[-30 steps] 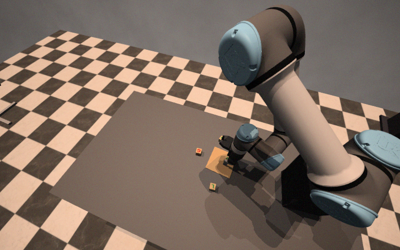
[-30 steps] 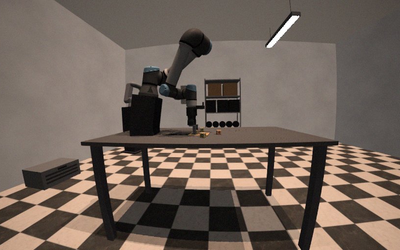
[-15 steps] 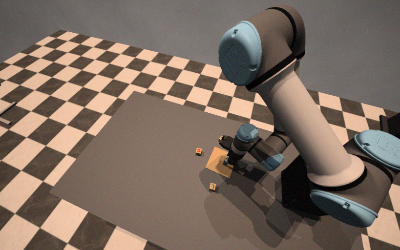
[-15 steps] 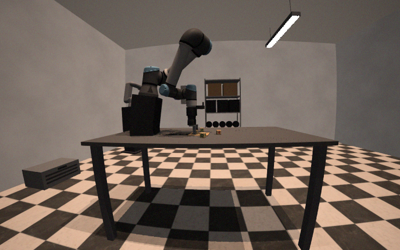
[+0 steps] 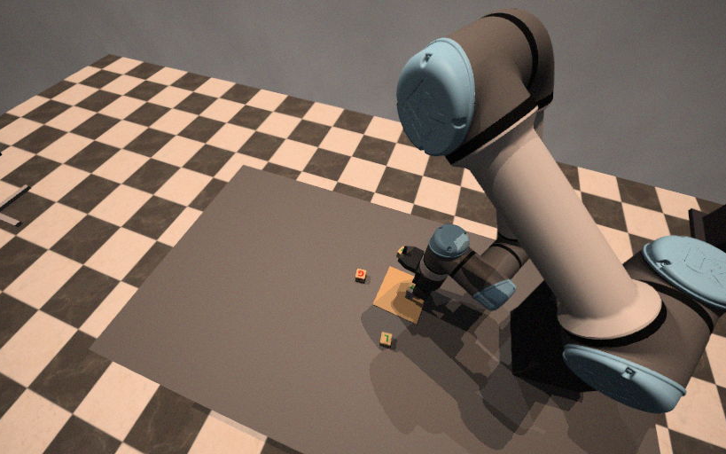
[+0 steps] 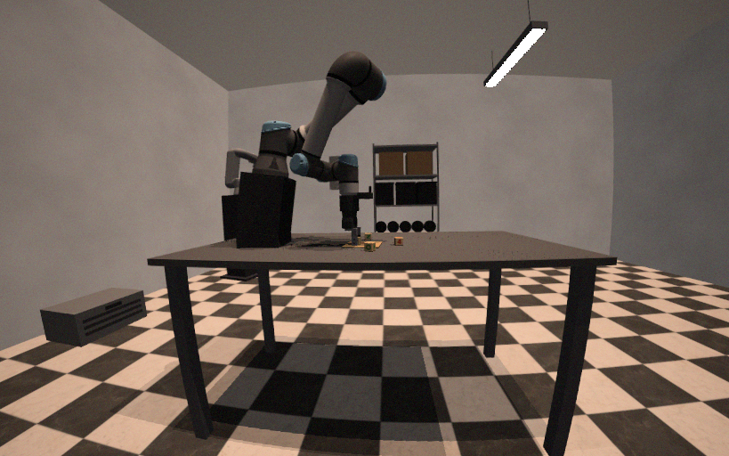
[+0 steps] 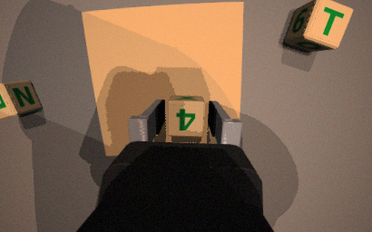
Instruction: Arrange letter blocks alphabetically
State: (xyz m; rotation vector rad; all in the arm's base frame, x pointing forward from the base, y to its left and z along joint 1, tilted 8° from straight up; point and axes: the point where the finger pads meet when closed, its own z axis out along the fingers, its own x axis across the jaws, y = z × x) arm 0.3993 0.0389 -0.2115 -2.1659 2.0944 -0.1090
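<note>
Now: hand 20 mm to the right of the orange mat, 20 mm short of it and 20 mm above it.
</note>
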